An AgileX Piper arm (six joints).
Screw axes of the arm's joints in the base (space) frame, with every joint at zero. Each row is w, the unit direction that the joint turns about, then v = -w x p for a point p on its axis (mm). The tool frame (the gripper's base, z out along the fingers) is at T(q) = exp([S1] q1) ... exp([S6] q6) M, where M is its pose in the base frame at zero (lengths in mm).
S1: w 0 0 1 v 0 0 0
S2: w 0 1 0 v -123 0 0
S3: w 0 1 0 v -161.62 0 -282.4
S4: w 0.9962 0 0.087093 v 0 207.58 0
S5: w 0 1 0 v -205.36 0 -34.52
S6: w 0.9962 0 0.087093 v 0 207.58 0
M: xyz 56.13 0 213.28 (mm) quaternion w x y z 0.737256 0 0.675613 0
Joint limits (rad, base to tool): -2.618..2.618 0..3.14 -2.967..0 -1.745..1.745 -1.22..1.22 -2.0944..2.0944
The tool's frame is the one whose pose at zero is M.
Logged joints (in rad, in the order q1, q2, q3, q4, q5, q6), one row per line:
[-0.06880, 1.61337, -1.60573, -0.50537, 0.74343, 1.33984]
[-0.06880, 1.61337, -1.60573, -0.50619, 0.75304, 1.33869]
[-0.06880, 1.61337, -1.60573, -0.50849, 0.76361, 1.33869]
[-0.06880, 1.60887, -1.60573, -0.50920, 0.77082, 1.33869]
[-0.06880, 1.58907, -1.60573, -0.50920, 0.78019, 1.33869]
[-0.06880, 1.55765, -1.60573, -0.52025, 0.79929, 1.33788]
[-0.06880, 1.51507, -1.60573, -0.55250, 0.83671, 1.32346]
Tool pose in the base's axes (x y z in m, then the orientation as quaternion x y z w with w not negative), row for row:
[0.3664, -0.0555, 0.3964, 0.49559, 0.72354, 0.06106, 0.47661]
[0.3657, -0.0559, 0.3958, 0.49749, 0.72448, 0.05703, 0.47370]
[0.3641, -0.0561, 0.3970, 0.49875, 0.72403, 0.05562, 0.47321]
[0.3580, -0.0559, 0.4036, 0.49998, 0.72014, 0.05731, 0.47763]
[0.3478, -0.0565, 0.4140, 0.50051, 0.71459, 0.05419, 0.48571]
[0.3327, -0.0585, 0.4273, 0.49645, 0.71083, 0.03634, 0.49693]
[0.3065, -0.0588, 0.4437, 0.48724, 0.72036, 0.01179, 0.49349]
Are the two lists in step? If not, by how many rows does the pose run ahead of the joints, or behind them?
The pose runs 1 row ahead of the joints: the pose in row i belongs to the joints in row i + 1.
